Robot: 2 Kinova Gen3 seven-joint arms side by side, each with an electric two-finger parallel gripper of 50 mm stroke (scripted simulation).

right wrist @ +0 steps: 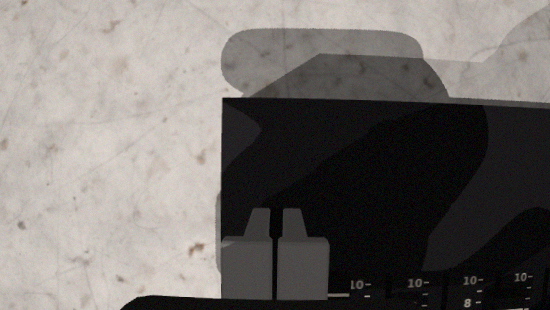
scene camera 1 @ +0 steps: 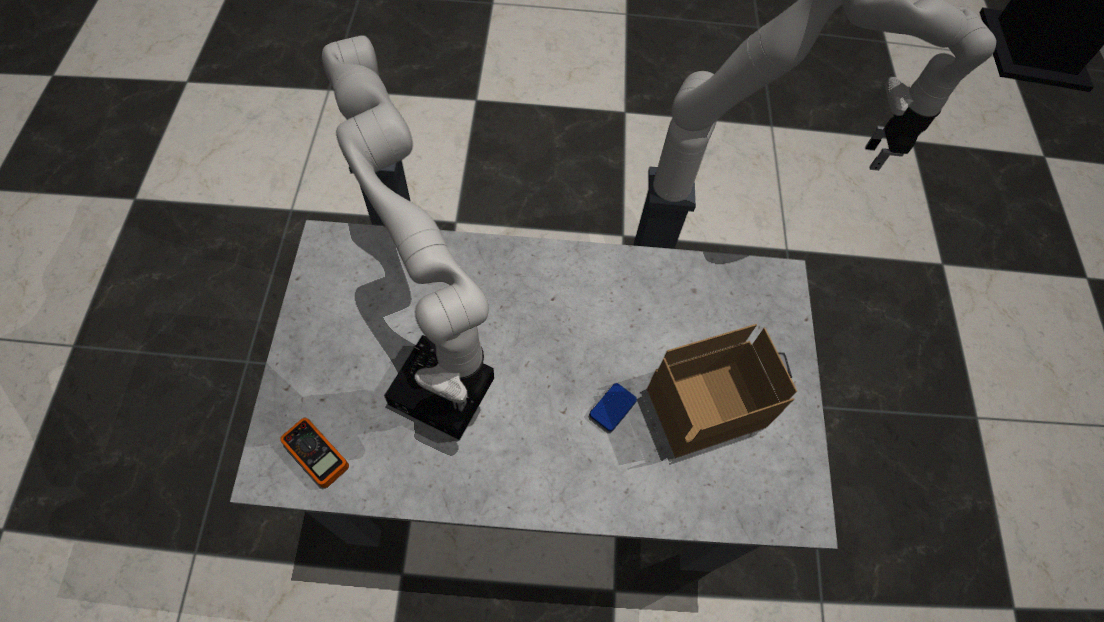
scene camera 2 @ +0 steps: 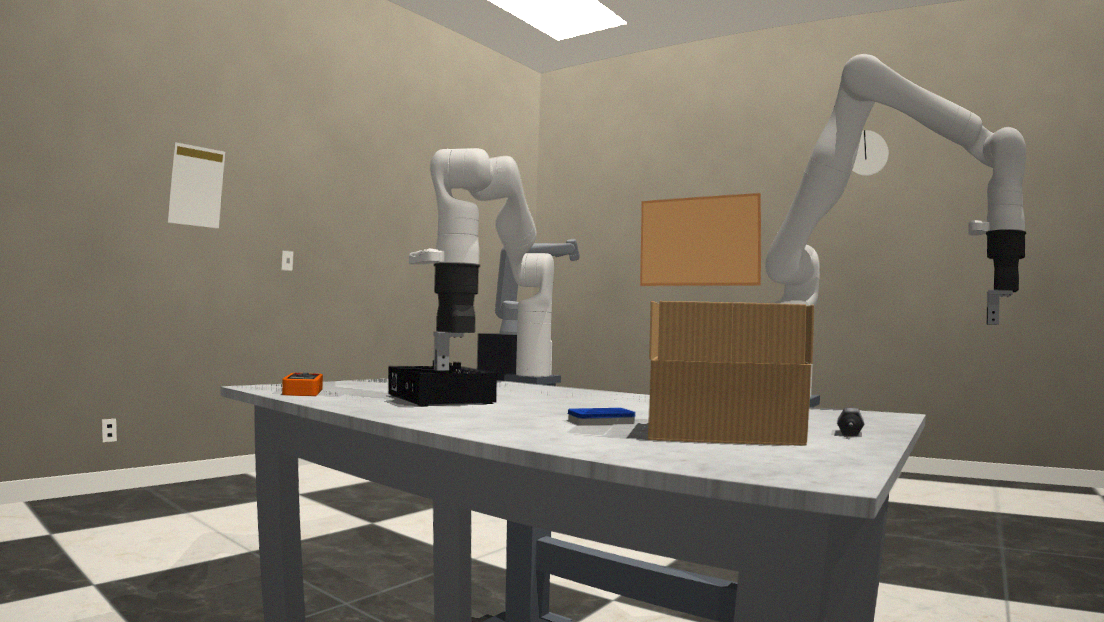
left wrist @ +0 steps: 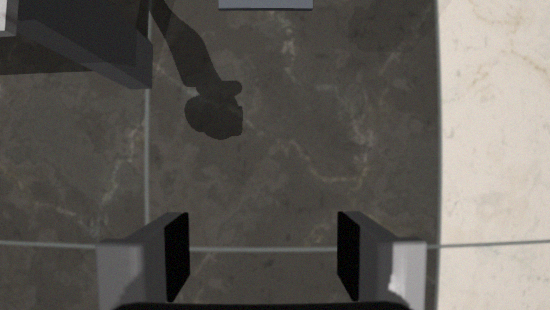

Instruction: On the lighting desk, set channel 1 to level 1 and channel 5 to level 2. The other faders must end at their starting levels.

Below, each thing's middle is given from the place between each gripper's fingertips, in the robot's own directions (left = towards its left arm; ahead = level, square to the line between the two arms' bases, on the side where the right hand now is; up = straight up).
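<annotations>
My right hand [scene camera 2: 441, 370] is 290 mm to the right of the blue block [scene camera 1: 611, 409], 60 mm above it and 50 mm past it.
The block is 170 mm below my left hand [scene camera 2: 992, 324], and I see that it is 530 mm to the right of that hand and 600 mm ahead of it.
</annotations>
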